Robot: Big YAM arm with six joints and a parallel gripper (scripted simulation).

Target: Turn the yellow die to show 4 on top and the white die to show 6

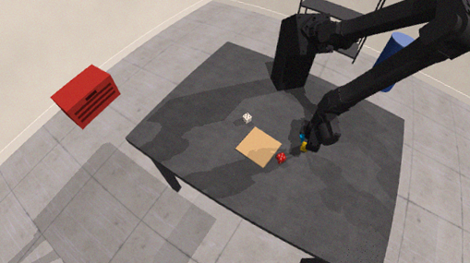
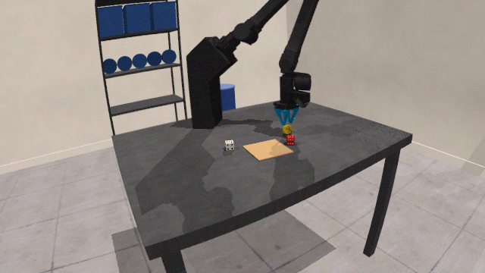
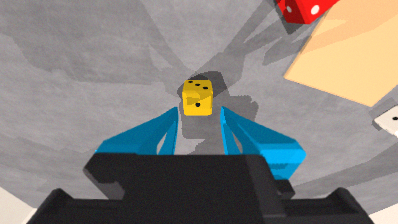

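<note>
Now: hand 3 cm above the yellow die. Also, from my hand: tan mat: 14 cm to the right, 14 cm ahead, 5 cm below; then red die: 12 cm ahead, 4 cm to the right, 3 cm below; then white die: 27 cm to the right, 8 cm ahead, 3 cm below.
</note>
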